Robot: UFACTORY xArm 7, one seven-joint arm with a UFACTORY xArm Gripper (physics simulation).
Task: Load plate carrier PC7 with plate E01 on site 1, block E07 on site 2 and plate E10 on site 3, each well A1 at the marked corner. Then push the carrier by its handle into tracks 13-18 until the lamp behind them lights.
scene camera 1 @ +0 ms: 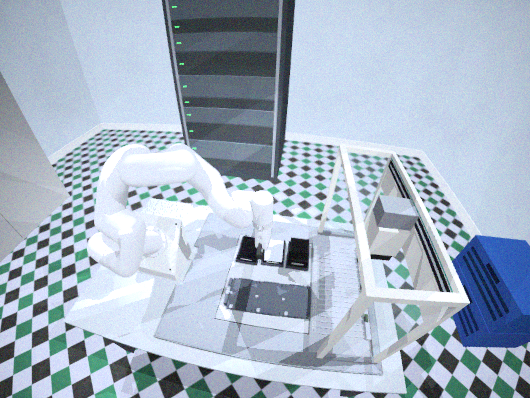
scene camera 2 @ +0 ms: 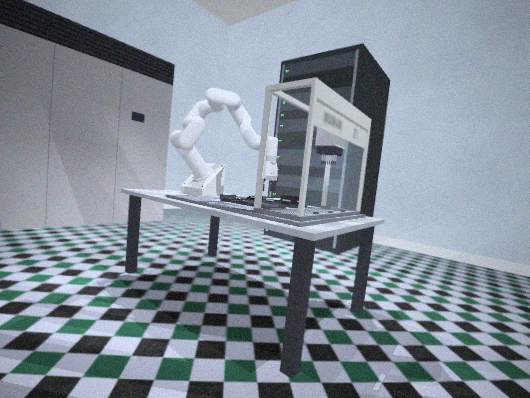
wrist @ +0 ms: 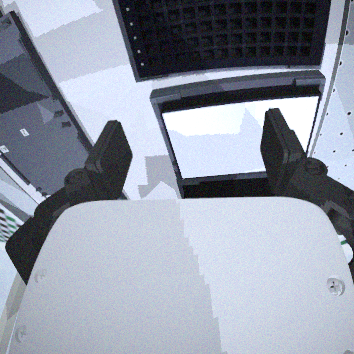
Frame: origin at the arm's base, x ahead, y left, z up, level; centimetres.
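Where they show: gripper, fingertip midpoint: (scene camera 1: 262, 249) (scene camera 2: 267, 191) (wrist: 192, 131); arm's base, origin of the base link: (scene camera 1: 153, 241) (scene camera 2: 203, 174).
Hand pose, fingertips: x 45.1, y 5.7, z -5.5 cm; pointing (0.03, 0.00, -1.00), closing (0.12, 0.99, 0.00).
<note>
Each offset is from my fingertips to the top centre of the thing. "spot": to the spot under its first point. Level surfaces: height alone.
Plate carrier PC7 {dx +4.0, dy -18.8, dz -3.3 cm} (scene camera 1: 270, 298) (wrist: 37, 100) lies flat on the deck, a long grey tray. In scene camera 1, a black plate {dx -6.2, dy +3.4, dz -3.7 cm} (scene camera 1: 247, 250), a white-topped piece {dx +4.6, dy +3.2, dz -3.7 cm} (scene camera 1: 274, 253) and another black piece {dx +15.4, dy +2.4, dz -0.9 cm} (scene camera 1: 299, 253) stand in a row behind it. The wrist view shows the black well plate (wrist: 225, 37), the white-topped piece {spot: dx +4.1, dy +1.5, dz -3.7 cm} (wrist: 220, 140) and part of the other black piece {spot: dx +11.2, dy +1.3, dz -3.8 cm} (wrist: 225, 189). Their E labels are not readable. My gripper (scene camera 2: 270, 190) (wrist: 192, 131) is open and empty, low over the row. In the wrist view its right finger overlaps the white top; its left finger overlaps pale deck.
A cream-framed enclosure (scene camera 1: 361, 240) (scene camera 2: 306, 150) stands over the slotted tracks (scene camera 1: 337, 280) at the right, with a grey pipetting head (scene camera 1: 395, 212) (scene camera 2: 329, 150) inside. A dark server rack (scene camera 1: 283, 100) (scene camera 2: 372, 125) stands behind the table {dz -7.8 cm} (scene camera 2: 345, 227). A blue box (scene camera 1: 500, 290) is at the far right.
</note>
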